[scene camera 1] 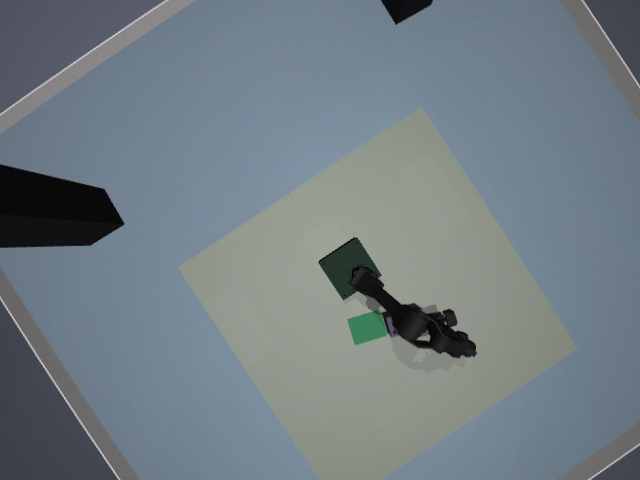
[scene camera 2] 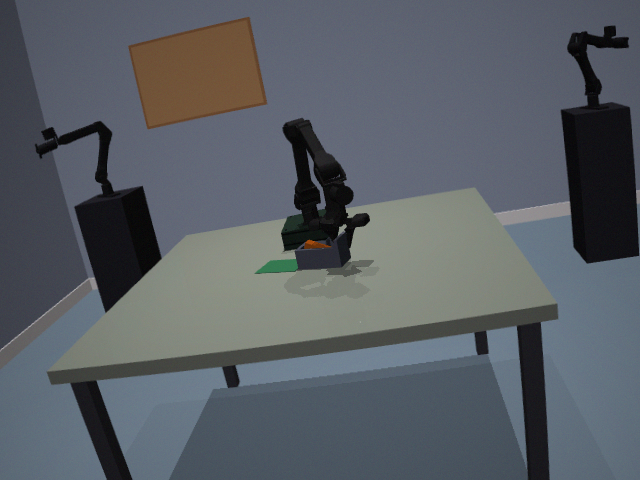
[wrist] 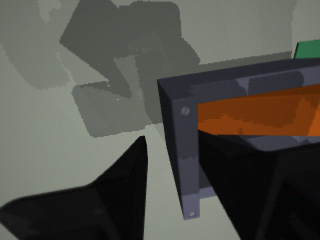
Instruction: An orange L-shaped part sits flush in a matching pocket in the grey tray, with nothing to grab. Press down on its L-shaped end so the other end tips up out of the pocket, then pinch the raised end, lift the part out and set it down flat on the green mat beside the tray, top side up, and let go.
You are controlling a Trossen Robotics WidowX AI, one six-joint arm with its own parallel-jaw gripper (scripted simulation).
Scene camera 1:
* green mat: 368,327
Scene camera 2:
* my gripper: 343,248
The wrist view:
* my gripper: 166,136
